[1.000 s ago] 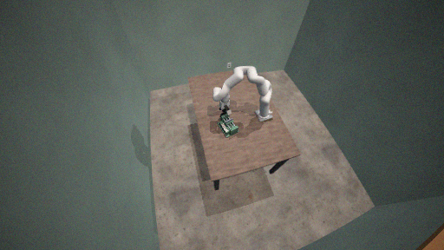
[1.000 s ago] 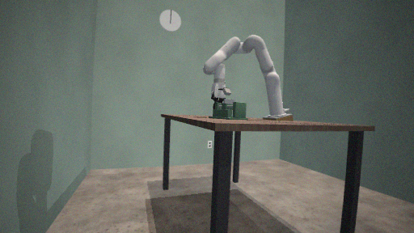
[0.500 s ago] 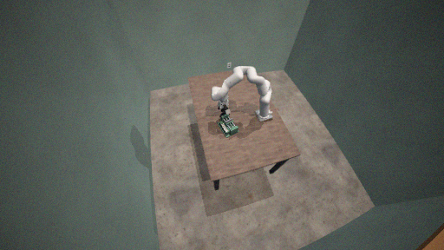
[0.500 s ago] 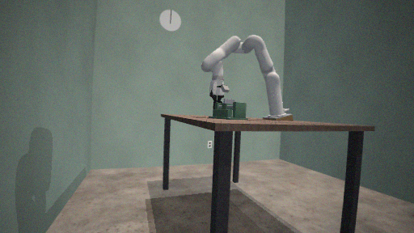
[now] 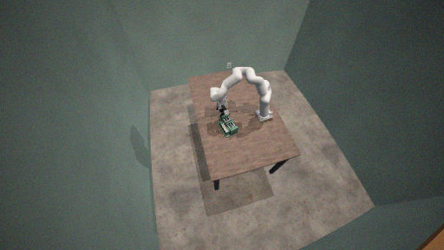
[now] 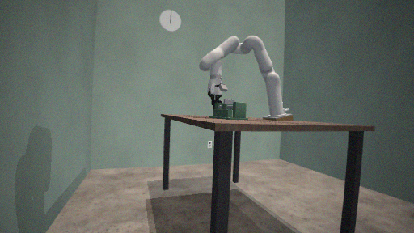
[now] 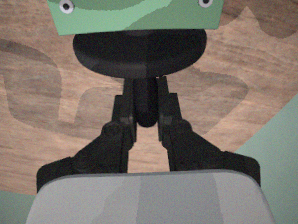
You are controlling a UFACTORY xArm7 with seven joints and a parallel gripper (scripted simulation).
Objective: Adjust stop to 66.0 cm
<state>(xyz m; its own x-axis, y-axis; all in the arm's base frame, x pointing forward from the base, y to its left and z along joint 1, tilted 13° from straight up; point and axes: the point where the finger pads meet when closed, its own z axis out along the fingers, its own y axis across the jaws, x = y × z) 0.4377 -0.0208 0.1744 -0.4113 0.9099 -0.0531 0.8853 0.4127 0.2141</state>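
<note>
My gripper is now 5 cm past the green stop fixture, 14 cm to the right of it and 2 cm above it. Round my hand: black handwheel 1 cm behind, 2 cm to the left, 1 cm below.
</note>
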